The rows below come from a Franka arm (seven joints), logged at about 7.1 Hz.
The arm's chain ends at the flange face. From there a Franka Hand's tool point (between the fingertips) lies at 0.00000 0.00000 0.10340 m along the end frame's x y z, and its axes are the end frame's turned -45 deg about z.
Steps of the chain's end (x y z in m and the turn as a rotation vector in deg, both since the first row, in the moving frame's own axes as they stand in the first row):
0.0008, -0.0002, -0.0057, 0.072, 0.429, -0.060
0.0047, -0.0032, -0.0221, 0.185, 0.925, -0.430
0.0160, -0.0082, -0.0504, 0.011, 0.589, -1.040
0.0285, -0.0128, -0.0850, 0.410, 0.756, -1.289
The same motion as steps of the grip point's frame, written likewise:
0.0013, 0.0009, -0.0057, -0.252, 0.354, -0.060
0.0070, 0.0020, -0.0221, -0.523, 0.785, -0.430
0.0179, 0.0062, -0.0504, -0.409, 0.424, -1.040
0.0307, 0.0115, -0.0850, -0.245, 0.824, -1.289

